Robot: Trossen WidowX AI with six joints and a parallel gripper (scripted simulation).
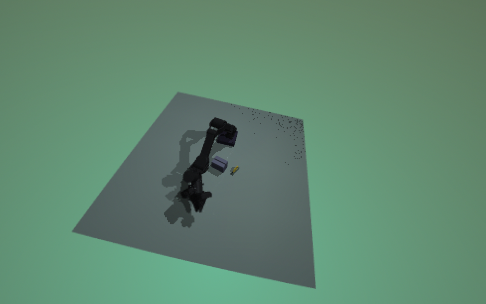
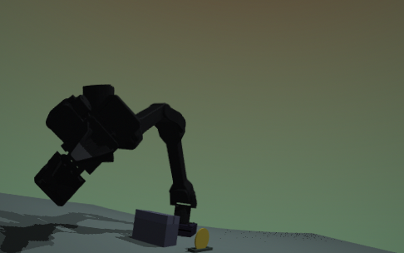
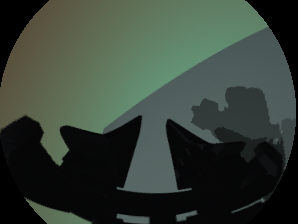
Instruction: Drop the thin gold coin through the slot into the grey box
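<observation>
The gold coin lies 36 cm behind my gripper tip, 9 cm below it and 7 cm to the left of it.
</observation>
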